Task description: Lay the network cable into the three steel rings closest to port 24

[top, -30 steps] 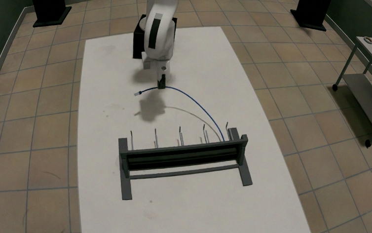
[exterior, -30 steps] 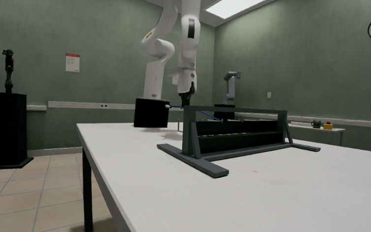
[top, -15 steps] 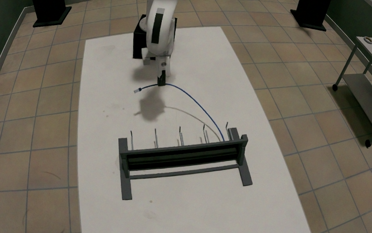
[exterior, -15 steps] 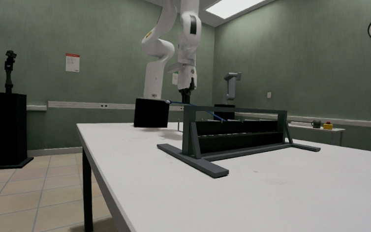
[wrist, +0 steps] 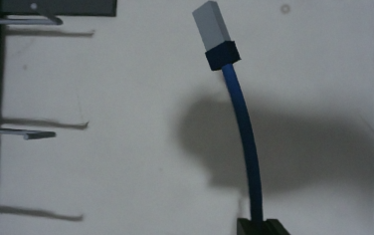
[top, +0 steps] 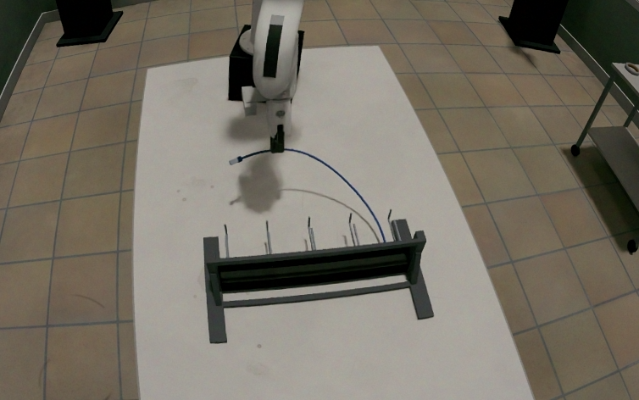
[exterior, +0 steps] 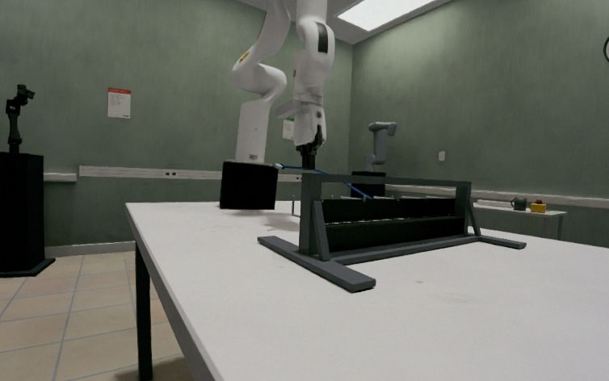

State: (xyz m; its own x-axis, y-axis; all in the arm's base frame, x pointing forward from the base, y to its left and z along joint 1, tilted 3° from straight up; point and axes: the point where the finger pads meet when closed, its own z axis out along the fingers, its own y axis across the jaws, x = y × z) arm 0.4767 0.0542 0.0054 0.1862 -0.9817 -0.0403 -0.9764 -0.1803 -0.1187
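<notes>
My hand is 10 cm to the left of the grey plug, 4 cm short of it and 2 cm above it. The rest, counted from my hand: dark grey patch-panel rack 28 cm ahead, 11 cm below, 10 cm to the left.
</notes>
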